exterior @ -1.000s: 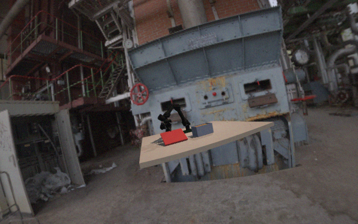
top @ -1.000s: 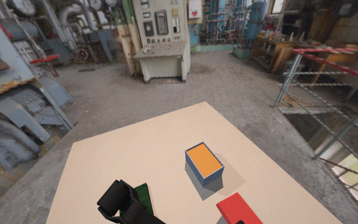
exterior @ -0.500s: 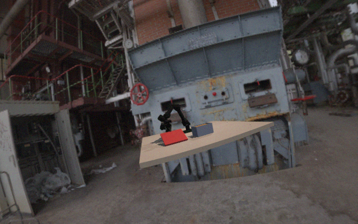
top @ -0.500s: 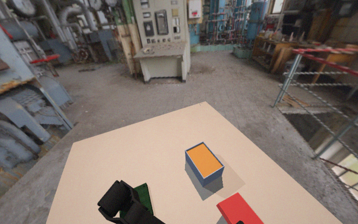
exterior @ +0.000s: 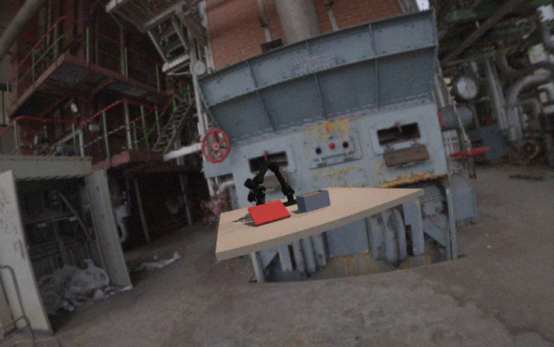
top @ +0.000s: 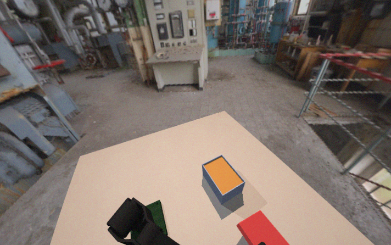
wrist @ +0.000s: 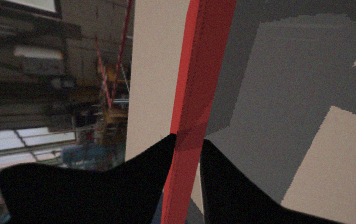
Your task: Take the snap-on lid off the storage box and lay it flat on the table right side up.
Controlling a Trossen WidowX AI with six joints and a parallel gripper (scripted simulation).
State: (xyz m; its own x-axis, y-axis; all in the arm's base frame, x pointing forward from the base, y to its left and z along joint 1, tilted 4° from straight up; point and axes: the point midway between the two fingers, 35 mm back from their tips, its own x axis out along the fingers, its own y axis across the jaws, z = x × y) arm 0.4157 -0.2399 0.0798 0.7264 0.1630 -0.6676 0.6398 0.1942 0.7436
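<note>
The red lid lies 70 mm ahead of my gripper tip, 40 mm below it and 20 mm to the left of it. From my gripper tip the other things lie so: storage box: 340 mm to the left, 40 mm below, 10 mm behind.
</note>
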